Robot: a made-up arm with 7 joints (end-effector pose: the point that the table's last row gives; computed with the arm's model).
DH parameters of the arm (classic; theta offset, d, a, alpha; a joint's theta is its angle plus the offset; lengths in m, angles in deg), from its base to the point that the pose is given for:
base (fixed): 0 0 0 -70
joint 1: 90 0 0 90
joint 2: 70 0 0 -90
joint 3: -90 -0.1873 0.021 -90
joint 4: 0 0 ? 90
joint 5: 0 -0.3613 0 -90
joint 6: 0 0 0 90
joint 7: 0 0 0 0
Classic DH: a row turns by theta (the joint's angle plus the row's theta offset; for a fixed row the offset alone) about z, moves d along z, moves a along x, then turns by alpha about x.
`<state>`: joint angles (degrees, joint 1 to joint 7).
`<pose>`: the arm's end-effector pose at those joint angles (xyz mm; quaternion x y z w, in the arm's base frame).
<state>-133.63 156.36 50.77 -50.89 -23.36 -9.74 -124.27</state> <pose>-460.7 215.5 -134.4 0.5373 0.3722 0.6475 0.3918</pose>
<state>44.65 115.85 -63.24 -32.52 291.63 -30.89 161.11</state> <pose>-17.3 542.2 57.2 0.5802 0.3105 0.1169 0.7439</pose>
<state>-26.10 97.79 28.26 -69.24 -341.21 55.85 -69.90</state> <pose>234.8 288.4 326.4 0.7619 -0.1016 -0.2124 0.6034</pose>
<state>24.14 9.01 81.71 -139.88 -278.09 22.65 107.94</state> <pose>40.0 277.2 88.2 -0.6637 -0.5684 0.4862 0.0062</pose>
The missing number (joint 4, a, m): -0.0438
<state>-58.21 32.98 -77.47 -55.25 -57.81 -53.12 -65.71</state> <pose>443.6 -102.8 -250.4 -0.1620 0.2880 0.7326 0.5951</pose>
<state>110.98 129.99 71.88 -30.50 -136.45 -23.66 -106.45</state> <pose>286.7 465.6 -6.6 0.4810 -0.4420 0.3304 0.6813</pose>
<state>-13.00 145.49 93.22 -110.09 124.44 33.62 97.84</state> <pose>-102.8 -244.9 285.0 -0.5449 -0.4510 -0.2280 0.6690</pose>
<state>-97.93 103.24 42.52 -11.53 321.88 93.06 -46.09</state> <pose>25.6 503.0 226.7 0.1612 -0.1852 0.3521 0.9032</pose>
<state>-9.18 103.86 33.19 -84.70 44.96 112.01 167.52</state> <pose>283.0 190.8 308.7 0.1294 0.4251 -0.8882 0.1165</pose>
